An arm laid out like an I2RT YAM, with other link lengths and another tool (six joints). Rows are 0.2 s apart.
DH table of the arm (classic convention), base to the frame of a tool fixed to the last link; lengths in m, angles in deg. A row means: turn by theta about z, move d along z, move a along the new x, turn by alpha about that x. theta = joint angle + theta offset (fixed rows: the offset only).
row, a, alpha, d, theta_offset
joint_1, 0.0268, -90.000, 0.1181, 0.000
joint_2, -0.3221, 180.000, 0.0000, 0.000
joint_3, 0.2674, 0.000, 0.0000, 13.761
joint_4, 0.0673, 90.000, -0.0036, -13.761
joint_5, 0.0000, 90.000, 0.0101, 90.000
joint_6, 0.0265, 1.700, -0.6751, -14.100
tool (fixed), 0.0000, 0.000, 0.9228, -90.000
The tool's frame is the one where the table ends.
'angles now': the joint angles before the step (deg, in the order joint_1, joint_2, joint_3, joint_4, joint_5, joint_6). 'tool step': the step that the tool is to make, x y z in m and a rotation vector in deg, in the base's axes. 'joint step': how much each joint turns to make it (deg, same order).
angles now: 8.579, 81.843, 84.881, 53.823, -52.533, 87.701
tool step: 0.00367, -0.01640, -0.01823, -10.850, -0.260, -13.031
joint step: -2.186, -6.928, 3.584, -31.953, -0.263, -25.353
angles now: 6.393, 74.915, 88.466, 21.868, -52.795, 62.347
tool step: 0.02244, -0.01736, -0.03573, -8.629, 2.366, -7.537
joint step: -2.688, -0.635, 3.539, -19.999, 0.438, -15.956
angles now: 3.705, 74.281, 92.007, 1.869, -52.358, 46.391
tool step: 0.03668, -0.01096, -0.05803, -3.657, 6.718, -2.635
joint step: -1.858, 1.989, -2.142, -7.191, -0.045, -5.596
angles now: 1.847, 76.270, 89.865, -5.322, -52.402, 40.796
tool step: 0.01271, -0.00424, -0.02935, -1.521, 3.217, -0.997
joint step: -0.503, 0.612, -1.683, -2.864, 0.350, -2.404
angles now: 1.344, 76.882, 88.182, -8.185, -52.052, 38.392
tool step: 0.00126, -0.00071, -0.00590, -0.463, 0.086, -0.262
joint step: -0.023, -0.174, -0.919, 0.045, 0.217, -0.766
